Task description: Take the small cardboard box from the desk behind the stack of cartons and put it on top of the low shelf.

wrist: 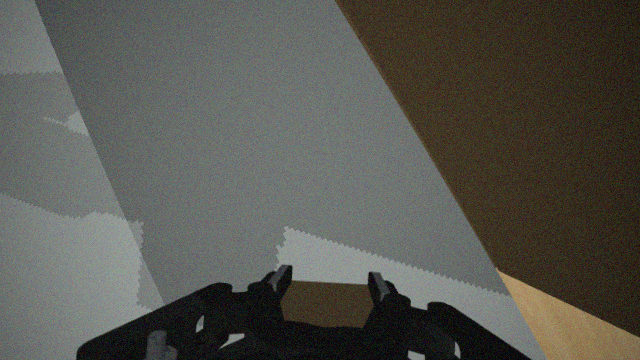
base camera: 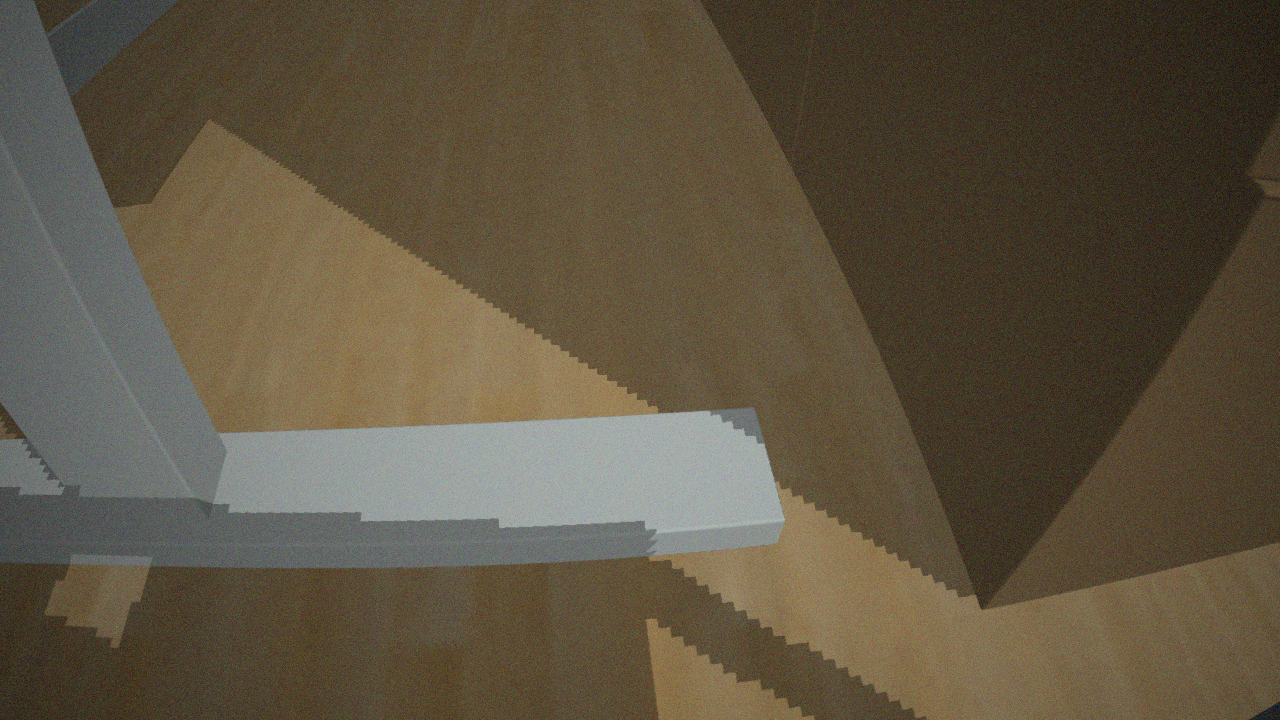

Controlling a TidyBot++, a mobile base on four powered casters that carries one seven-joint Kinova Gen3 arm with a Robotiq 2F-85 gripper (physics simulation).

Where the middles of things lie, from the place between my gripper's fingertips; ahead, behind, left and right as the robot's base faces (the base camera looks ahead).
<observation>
Right now my hand is 40 mm past the small brown cardboard box (wrist: 324, 304), 20 mm to the right of it and 30 mm below it.
</observation>
